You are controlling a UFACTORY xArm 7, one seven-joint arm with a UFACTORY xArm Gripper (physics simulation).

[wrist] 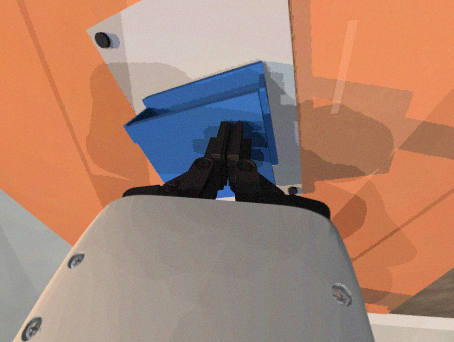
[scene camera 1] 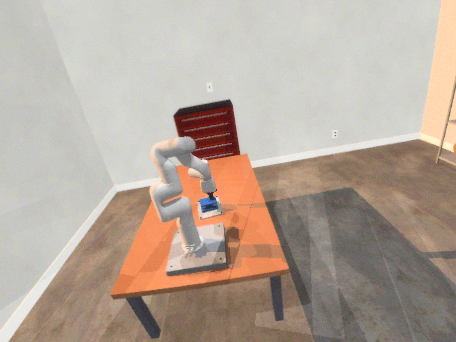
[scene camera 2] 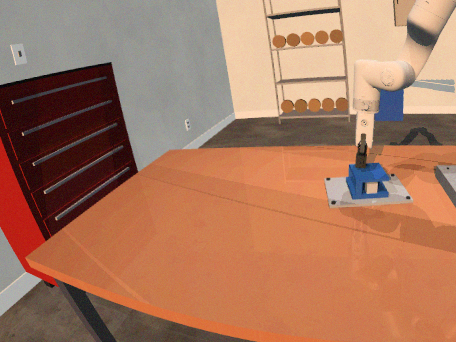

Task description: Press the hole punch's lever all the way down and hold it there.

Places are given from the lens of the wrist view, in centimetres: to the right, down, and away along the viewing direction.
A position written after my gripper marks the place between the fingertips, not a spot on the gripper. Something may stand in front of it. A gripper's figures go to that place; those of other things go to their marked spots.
my gripper (wrist: 232, 137): 0, -3, 14
blue hole punch (wrist: 174, 130): -4, -3, 15
light grey plate (wrist: 147, 54): -7, -11, 16
The marked spots on the blue hole punch and the light grey plate are 8 cm apart.
